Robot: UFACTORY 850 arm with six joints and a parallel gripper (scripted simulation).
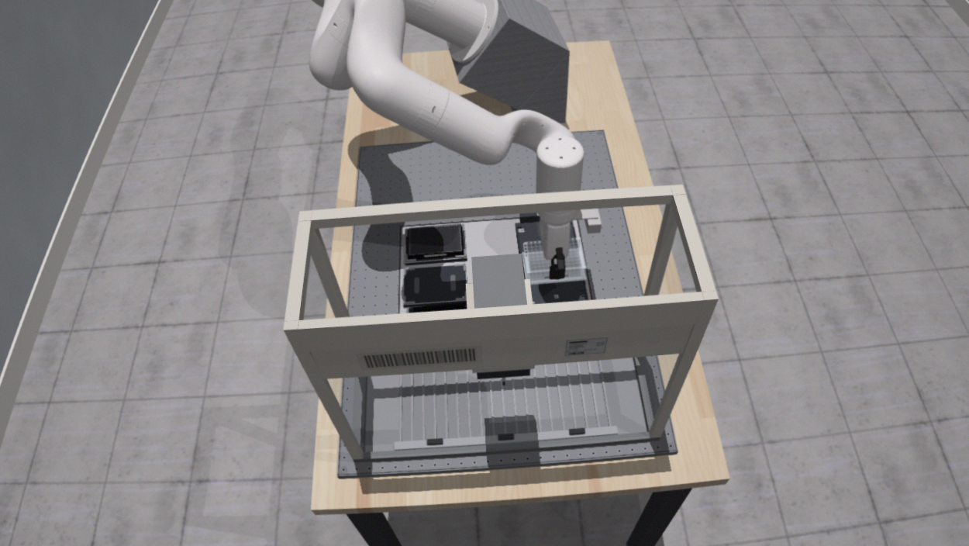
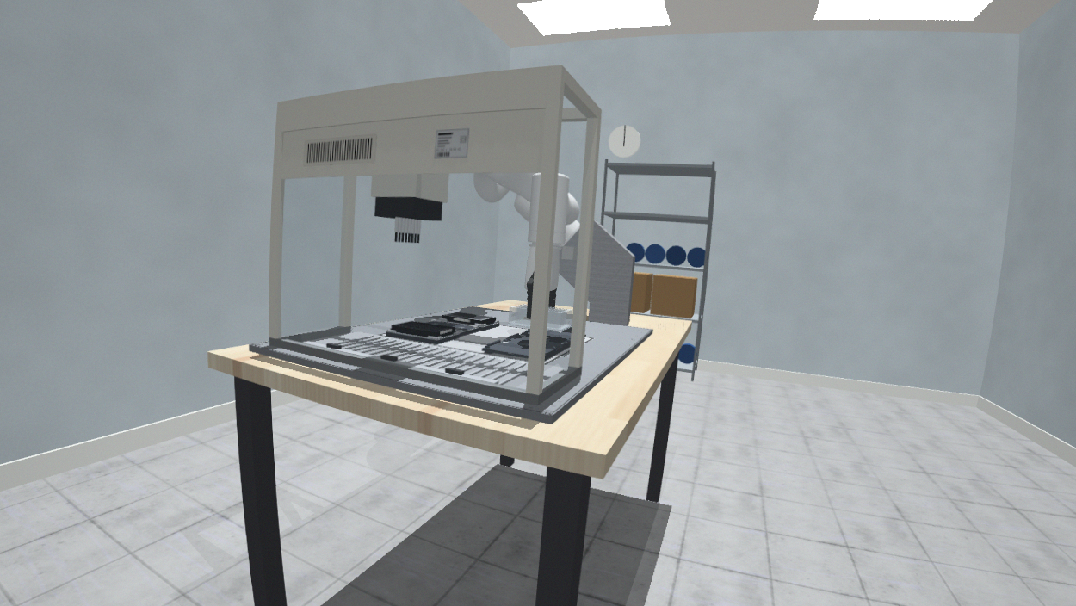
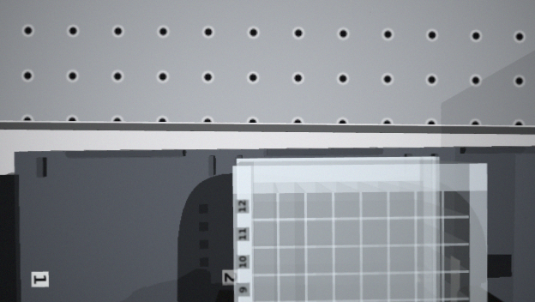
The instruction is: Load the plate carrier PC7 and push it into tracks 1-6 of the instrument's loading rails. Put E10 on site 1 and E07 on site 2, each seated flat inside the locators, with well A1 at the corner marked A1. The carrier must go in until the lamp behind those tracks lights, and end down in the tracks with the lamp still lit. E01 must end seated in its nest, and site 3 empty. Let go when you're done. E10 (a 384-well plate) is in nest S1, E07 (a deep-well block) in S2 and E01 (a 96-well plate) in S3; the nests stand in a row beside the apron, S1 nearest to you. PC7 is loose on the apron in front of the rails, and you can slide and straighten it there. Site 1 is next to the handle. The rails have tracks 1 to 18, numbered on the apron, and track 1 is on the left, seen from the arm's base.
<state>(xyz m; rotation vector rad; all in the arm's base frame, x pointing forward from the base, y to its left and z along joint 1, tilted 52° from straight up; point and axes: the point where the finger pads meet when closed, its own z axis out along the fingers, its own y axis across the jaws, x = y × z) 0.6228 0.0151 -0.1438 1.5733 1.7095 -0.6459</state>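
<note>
Now: the dark plate carrier PC7 6 cm below my hand and 1 cm behind it. Round my hand: clear deep-well block E07: 1 cm below; black 96-well plate E01: 25 cm to the right, 10 cm ahead, 6 cm below; nest S2: 26 cm to the right, 7 cm below, 1 cm behind.
</note>
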